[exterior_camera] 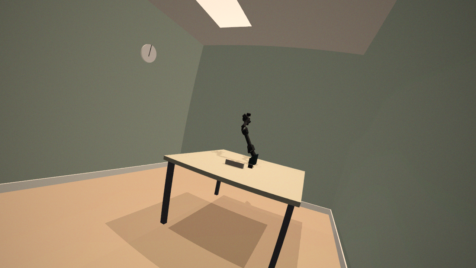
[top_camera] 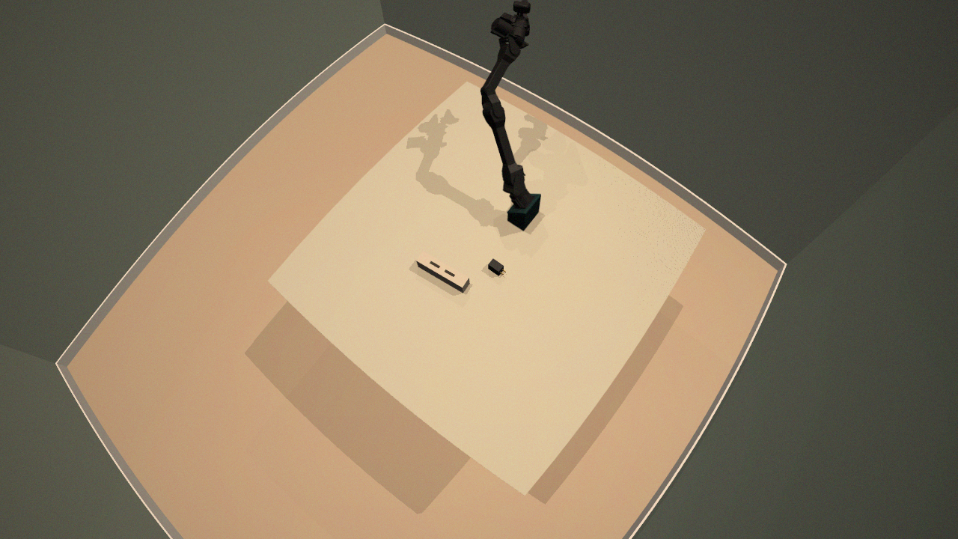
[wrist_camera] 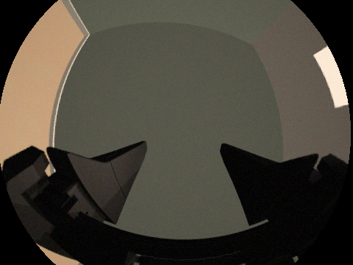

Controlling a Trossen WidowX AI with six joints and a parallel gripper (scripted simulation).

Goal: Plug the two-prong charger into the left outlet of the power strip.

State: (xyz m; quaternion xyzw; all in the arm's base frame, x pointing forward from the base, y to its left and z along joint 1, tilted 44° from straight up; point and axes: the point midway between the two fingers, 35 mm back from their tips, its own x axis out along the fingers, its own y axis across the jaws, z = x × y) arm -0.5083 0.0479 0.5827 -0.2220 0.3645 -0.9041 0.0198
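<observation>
Right now my gripper tip is 78 cm short of the two-prong charger, 55 cm above it and 45 cm to the right of it.
</observation>
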